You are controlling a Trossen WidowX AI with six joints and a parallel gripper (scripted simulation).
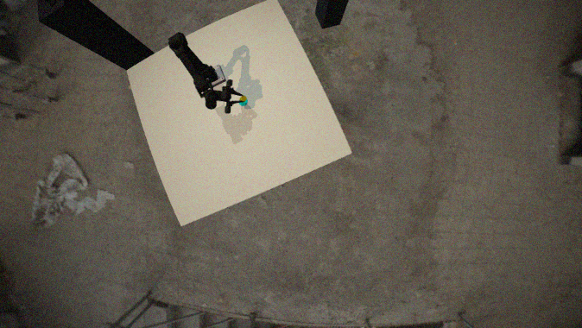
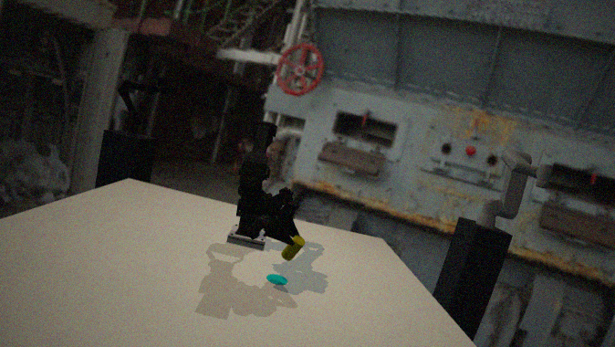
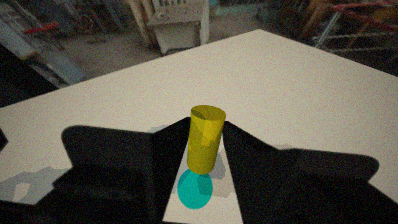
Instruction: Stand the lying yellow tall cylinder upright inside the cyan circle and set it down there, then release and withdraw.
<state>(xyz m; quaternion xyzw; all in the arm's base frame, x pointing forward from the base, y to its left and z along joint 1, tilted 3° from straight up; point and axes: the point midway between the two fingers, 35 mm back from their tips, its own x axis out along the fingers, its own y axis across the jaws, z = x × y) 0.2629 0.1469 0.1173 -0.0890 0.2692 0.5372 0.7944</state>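
Now: gripper tip 40 mm past the cyan circle, 30 mm to the left of it and 130 mm above it. The rest, counted from my gripper tip: yellow tall cylinder 10 mm behind, 10 mm to the right, 20 mm below.
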